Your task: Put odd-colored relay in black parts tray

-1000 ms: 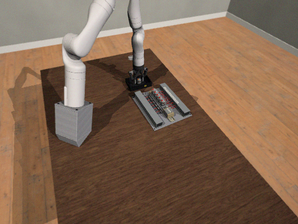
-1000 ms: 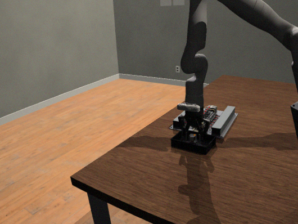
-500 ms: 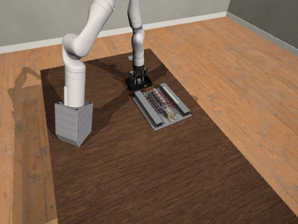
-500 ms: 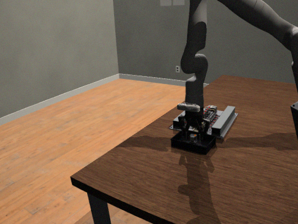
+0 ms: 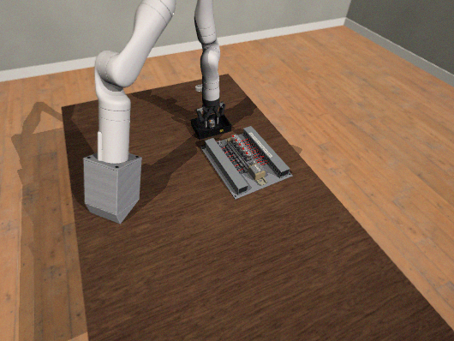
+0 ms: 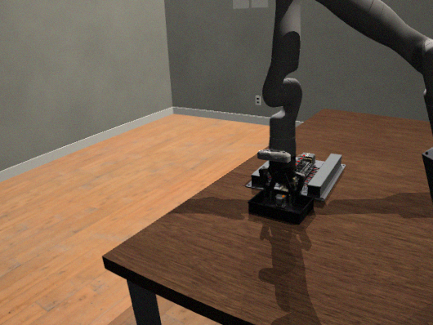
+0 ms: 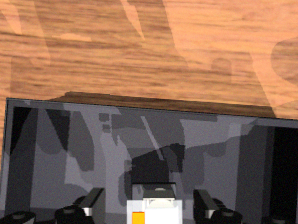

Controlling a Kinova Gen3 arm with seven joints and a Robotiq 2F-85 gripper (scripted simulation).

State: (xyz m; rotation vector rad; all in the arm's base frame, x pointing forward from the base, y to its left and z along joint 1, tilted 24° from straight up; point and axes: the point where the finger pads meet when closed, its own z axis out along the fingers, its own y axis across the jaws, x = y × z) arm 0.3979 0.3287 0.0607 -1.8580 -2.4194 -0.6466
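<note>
The black parts tray lies 20 mm below my hand. The rest, counted from my hand: relay 230 mm to the right, 110 mm ahead, 10 mm above; then relay panel 240 mm to the right, 110 mm ahead, 10 mm below.
</note>
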